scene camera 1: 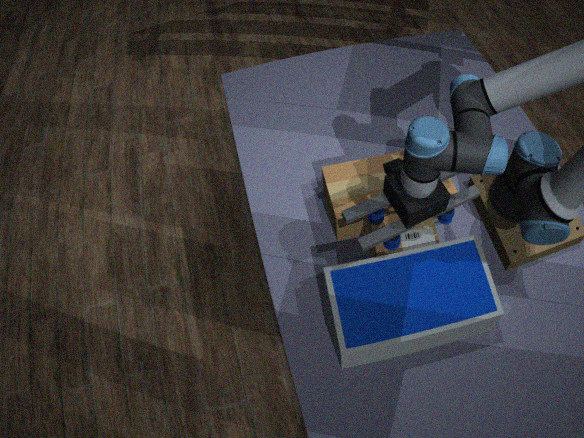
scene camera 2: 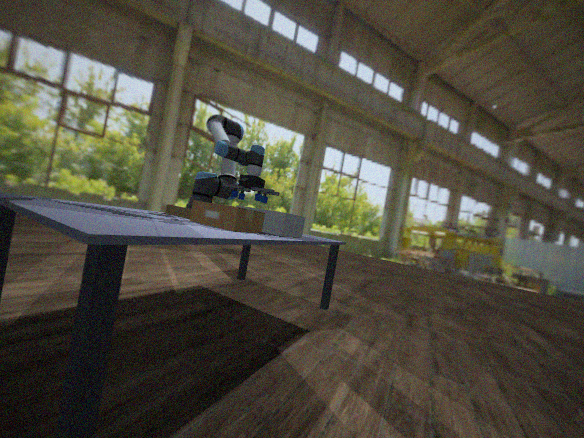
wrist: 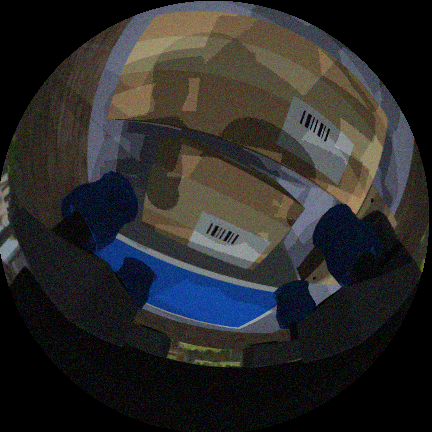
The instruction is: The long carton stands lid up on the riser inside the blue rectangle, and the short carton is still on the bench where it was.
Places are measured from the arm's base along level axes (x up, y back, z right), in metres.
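Pixels of known places: end effector, tool point: (scene camera 2: 249, 199) (wrist: 221, 260); arm's base, origin of the base link: (scene camera 1: 515, 198).
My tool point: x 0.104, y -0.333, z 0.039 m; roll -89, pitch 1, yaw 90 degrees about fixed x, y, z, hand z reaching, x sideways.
Observation:
Ahead of a thing's pixels: the offset from my tool point to its top centre. Level surfaces: height alone.
The long carton @(dx -0.053, dy +0.036, dz +0.141 m) (scene camera 1: 350, 192) (scene camera 2: 235, 218) (wrist: 220, 75) lies on the bench @(dx -0.156 m) (scene camera 1: 450, 395) (scene camera 2: 140, 225) behind the short carton @(dx -0.053, dy -0.009, dz +0.001 m) (scene camera 1: 420, 239) (wrist: 225, 192), with a barcode label on its upper face. The short carton sits between the long carton and the riser @(dx -0.036, dy -0.070, dz -0.145 m) (scene camera 1: 422, 342) (scene camera 2: 285, 225), label up. The riser is a grey block whose top holds the blue rectangle @(dx -0.036, dy -0.070, dz -0.145 m) (scene camera 1: 410, 295) (wrist: 200, 295); no carton stands on it. My gripper (scene camera 1: 411, 216) (scene camera 2: 248, 196) (wrist: 220, 260) hangs above the cartons with its blue cups apart from them, holding nothing. It partly hides both cartons in scene camera 1.
The robot's wooden base plate (scene camera 1: 522, 252) stands right of the cartons, with the lower arm on it. The arm reaches over the bench from the right. The bench's left edge runs left of the long carton and the riser in scene camera 1.

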